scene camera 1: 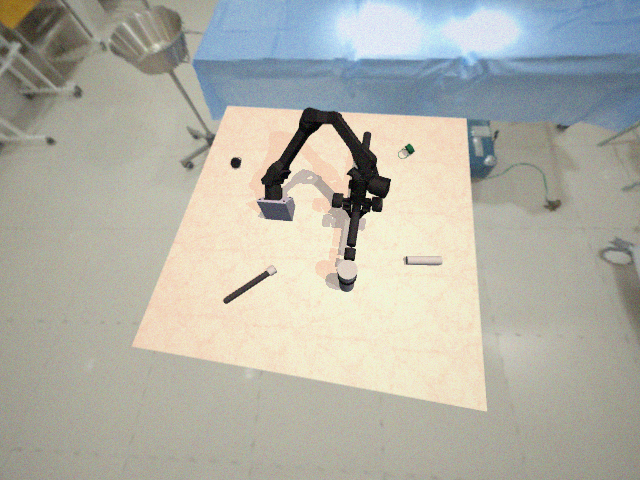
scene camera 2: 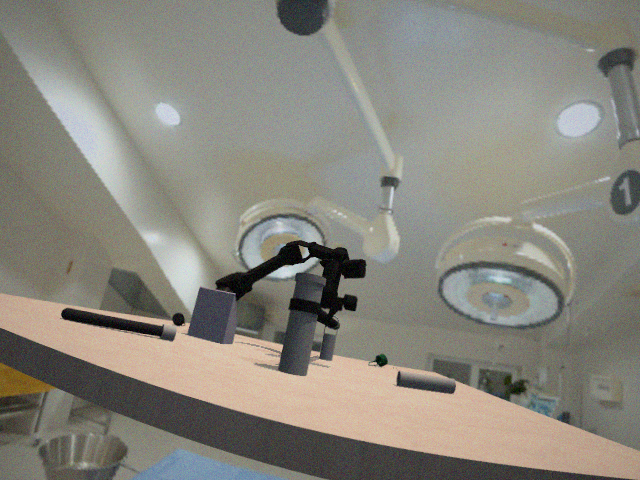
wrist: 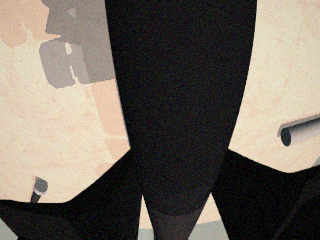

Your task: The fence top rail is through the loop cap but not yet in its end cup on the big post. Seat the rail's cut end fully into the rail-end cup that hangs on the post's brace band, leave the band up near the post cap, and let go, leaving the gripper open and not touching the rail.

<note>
My gripper (scene camera 2: pixel 319 325) carries a dark top rail (wrist: pixel 181 78).
My gripper also shows in scene camera 1 (scene camera 1: pixel 355 217) and in the wrist view (wrist: pixel 170 148).
</note>
